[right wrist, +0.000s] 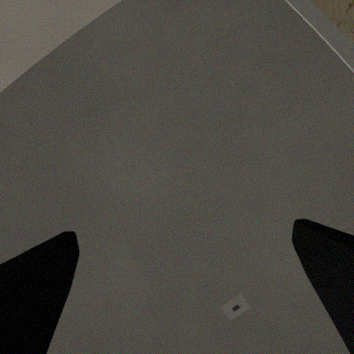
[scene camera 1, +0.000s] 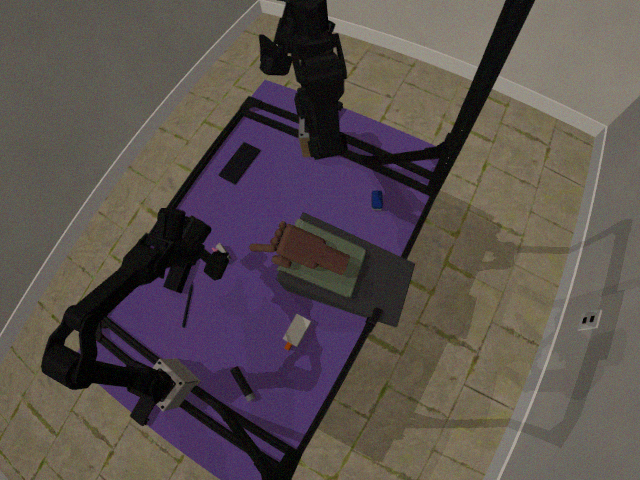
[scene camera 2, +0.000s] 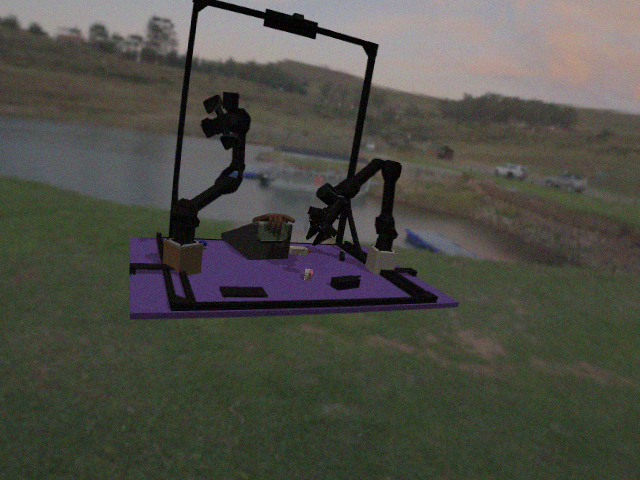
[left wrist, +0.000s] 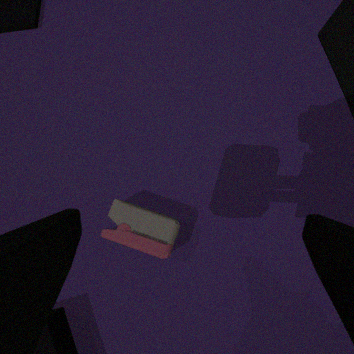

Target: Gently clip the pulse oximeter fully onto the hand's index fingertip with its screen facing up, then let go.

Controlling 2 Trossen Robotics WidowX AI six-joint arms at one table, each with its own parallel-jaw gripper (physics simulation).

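Places are measured from the left arm's base along level axes (x ahead, y left, z up), in metres.
Pixels of known places: left gripper, fingertip midpoint: (scene camera 1: 215, 245) (scene camera 2: 309, 242) (left wrist: 194, 223); right gripper, fingertip midpoint: (right wrist: 186, 236) (scene camera 1: 265, 15) (scene camera 2: 215, 124); left arm's base, link origin: (scene camera 1: 161, 384) (scene camera 2: 383, 249); right arm's base, link origin: (scene camera 2: 183, 241).
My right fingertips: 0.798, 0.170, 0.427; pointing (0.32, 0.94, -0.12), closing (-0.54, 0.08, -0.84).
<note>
Ahead of a thing's pixels: the offset from my right fingertips to its top centre, as dx, dy, dz.
The pulse oximeter {-0.418, -0.030, -0.501} (scene camera 1: 221, 250) (scene camera 2: 308, 274) (left wrist: 145, 227), pale grey with a pink half, lies on its side on the purple table. My left gripper (left wrist: 194, 223) (scene camera 2: 321, 240) is open and empty above the table. In the left wrist view the oximeter shows between the fingertips, nearer the left one; the arm covers part of its surroundings in scene camera 1. The brown hand (scene camera 1: 305, 248) (scene camera 2: 276, 221) rests palm-down on a padded wedge, its index finger (scene camera 1: 261, 248) stretched out past the edge. My right gripper (right wrist: 186, 236) is open and empty, raised high and facing the wall.
A dark wedge (scene camera 1: 392, 279) (scene camera 2: 242, 242) carries the hand. A blue block {-0.007, -0.318, -0.500} (scene camera 1: 376, 199), a white box {-0.469, -0.357, -0.505} (scene camera 1: 297, 330) with an orange end, a dark cylinder {-0.671, -0.324, -0.505} (scene camera 1: 241, 383), a thin black pen {-0.602, -0.042, -0.524} (scene camera 1: 187, 307), a flat black slab {-0.141, +0.142, -0.525} (scene camera 1: 239, 162) (scene camera 2: 242, 291) and a black box {-0.549, +0.042, -0.497} (scene camera 2: 345, 282) lie around.
</note>
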